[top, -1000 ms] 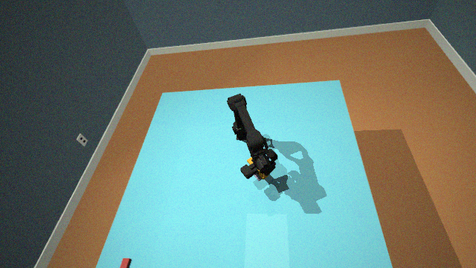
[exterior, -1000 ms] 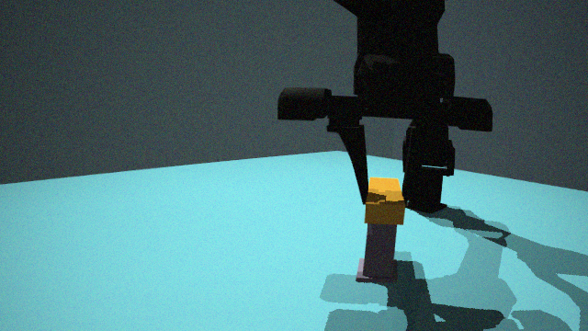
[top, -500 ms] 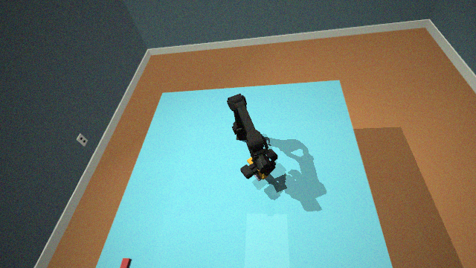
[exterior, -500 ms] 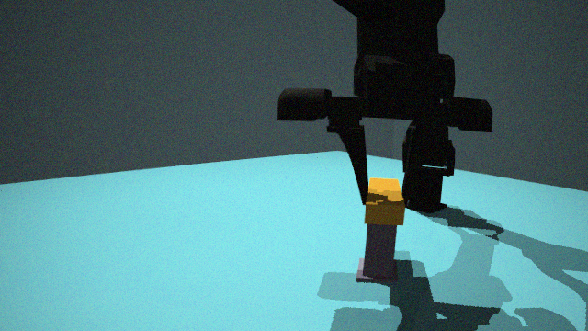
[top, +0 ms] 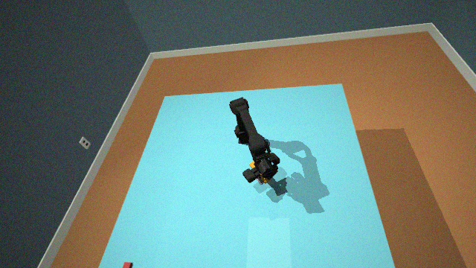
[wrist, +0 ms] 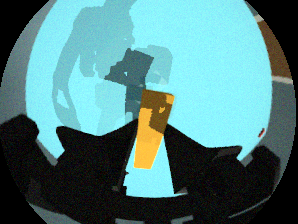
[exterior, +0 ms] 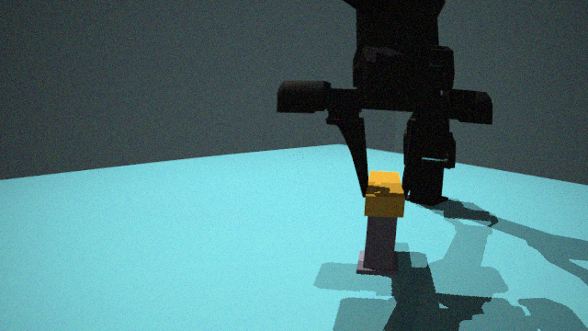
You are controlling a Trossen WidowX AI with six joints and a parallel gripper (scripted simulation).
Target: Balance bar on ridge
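Now: the orange bar 20 mm to the right of my gripper tip and 20 mm behind it. From my gripper tip the other things lie so: red block: 630 mm to the right, 440 mm ahead, 70 mm below.
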